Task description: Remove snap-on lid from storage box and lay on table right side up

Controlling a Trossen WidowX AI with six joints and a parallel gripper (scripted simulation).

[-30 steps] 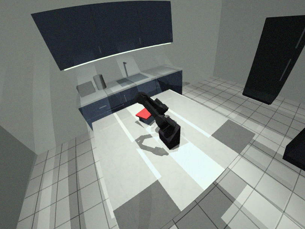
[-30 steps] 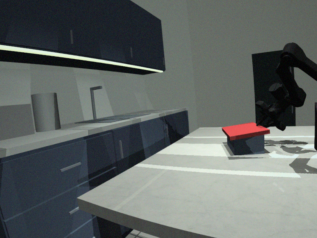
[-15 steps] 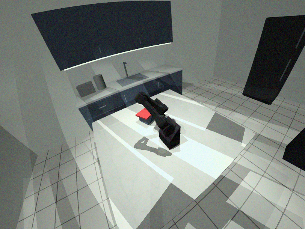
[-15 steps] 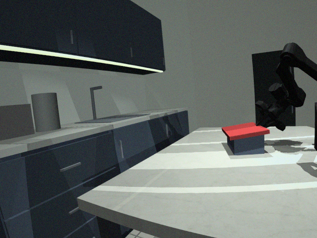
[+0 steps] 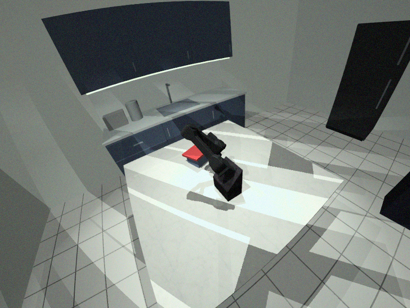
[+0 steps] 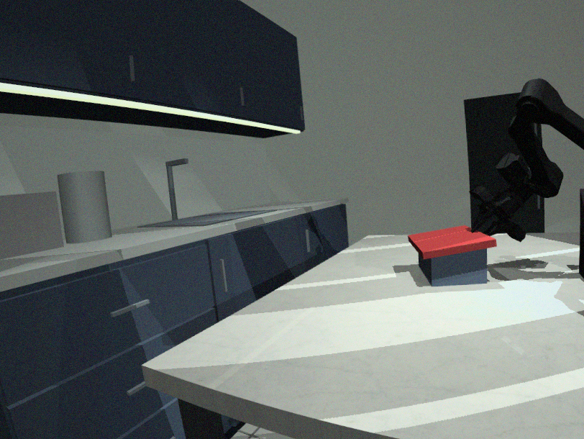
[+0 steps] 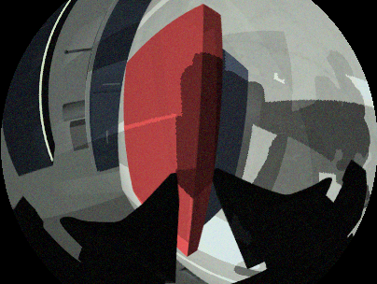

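My gripper tip is 80 mm short of the red lid and 20 mm to the right of it. From my gripper tip the other things lie so: storage box: 70 mm ahead, 60 mm below, 20 mm to the left.
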